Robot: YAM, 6 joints.
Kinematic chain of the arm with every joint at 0, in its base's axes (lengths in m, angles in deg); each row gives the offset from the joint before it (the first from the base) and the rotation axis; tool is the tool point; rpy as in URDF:
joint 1: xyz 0 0 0.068 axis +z
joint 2: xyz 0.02 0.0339 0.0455 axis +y
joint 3: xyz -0.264 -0.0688 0 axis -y
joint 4: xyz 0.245 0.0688 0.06 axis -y
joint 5: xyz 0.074 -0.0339 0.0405 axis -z
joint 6: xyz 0.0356 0 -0.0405 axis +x
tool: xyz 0 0 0 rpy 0 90 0
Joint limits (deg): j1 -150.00..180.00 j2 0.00..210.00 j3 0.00..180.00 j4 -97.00..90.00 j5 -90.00..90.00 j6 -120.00..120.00
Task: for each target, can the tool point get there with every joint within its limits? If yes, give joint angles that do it. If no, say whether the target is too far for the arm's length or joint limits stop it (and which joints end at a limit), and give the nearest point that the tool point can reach.
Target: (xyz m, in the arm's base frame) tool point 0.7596 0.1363 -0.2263
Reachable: no: too far | nearest point 0.5810 0.1043 -0.1443 | short by 0.199 m
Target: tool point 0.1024 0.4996 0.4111
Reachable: yes | joints 76.59 122.08 122.57 5.92 -27.10 16.51
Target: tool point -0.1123 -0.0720 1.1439
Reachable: no: too far | nearest point -0.0745 -0.0477 0.7356 | short by 0.411 m
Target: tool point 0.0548 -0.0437 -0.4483
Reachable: no: joint limits stop it (at a limit: joint 2) | nearest point 0.0859 -0.0685 -0.3527 | short by 0.104 m
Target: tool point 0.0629 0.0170 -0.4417
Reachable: no: joint limits stop it (at a limit: joint 2) | nearest point 0.1011 0.0273 -0.3505 | short by 0.099 m
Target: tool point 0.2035 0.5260 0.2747
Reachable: yes | joints 65.64 140.03 128.35 0.47 -62.47 -81.29
